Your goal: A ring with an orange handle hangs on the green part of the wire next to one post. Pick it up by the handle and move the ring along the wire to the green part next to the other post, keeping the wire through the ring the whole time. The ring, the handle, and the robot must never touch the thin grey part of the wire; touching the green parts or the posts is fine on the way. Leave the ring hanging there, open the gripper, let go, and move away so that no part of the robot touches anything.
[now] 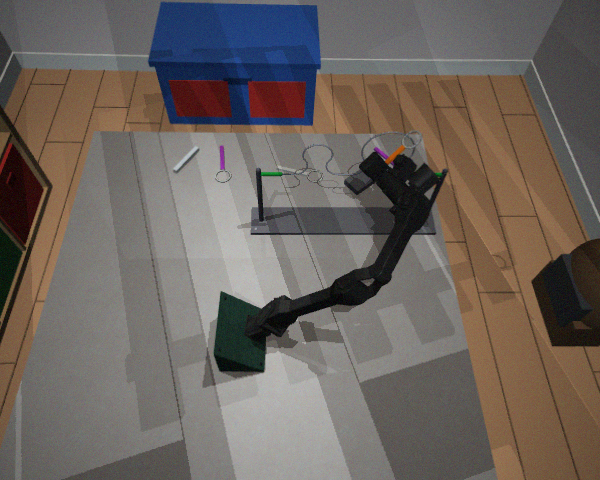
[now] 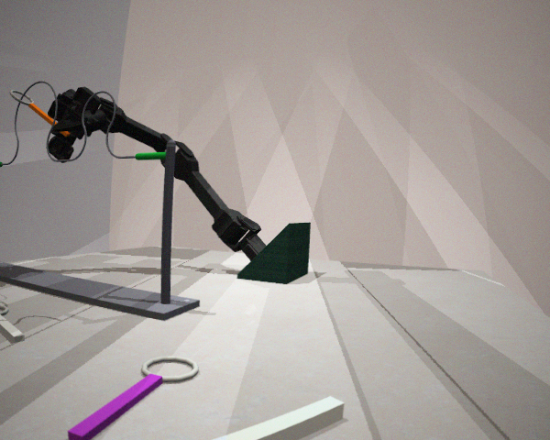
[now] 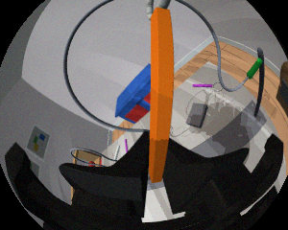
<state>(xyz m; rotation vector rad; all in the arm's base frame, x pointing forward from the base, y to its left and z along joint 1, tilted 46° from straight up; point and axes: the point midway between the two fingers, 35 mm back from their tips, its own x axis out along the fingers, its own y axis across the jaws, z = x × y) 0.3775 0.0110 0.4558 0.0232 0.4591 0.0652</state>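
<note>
The ring with orange handle lies 6 cm to the right of my gripper tip, 6 cm above it and 1 cm ahead of it. Also, from my gripper tip: white-handled ring: 32 cm below, 22 cm to the left, 22 cm ahead; grey box: 32 cm below, 20 cm ahead; purple-handled ring: 52 cm to the left, 32 cm below, 21 cm ahead.
</note>
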